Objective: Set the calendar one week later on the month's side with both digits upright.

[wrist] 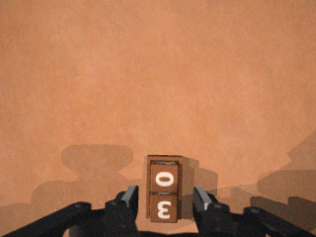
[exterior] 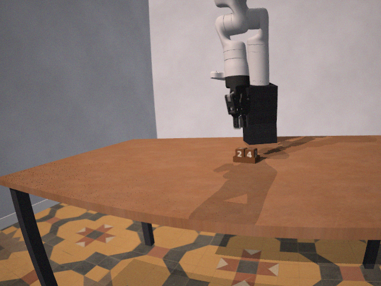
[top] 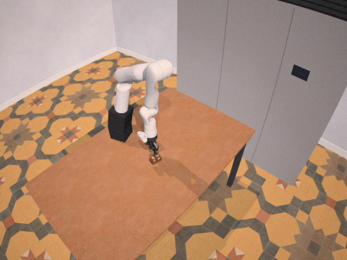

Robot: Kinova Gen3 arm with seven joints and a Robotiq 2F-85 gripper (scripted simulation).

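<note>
Right now my hand is 20 mm to the right of the brown tray and 110 mm above it.
</note>
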